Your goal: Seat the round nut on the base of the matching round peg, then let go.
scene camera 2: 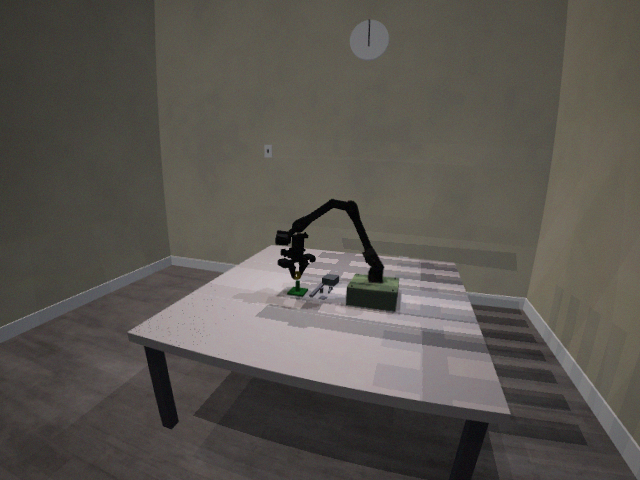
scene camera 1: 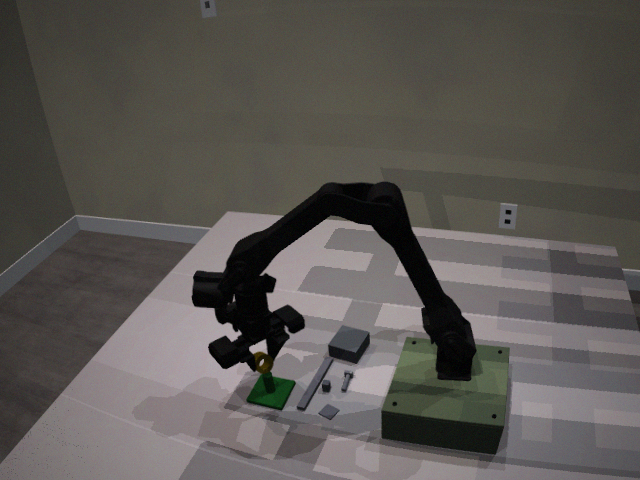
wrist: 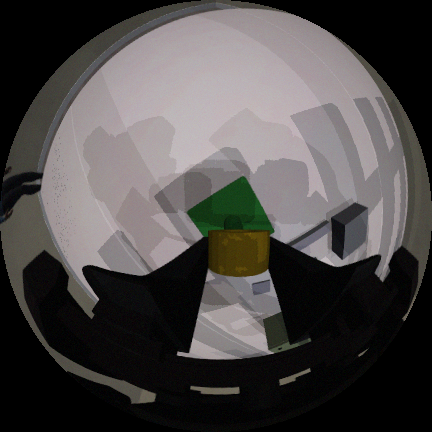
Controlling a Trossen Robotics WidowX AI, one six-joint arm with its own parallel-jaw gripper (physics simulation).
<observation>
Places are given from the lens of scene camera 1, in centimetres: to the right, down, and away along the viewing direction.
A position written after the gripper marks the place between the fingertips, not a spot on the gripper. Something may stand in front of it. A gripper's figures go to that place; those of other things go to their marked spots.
gripper (scene camera 1: 262,365): -12, 25, 97
green round peg with base (scene camera 1: 272,392): -10, 31, 99
</observation>
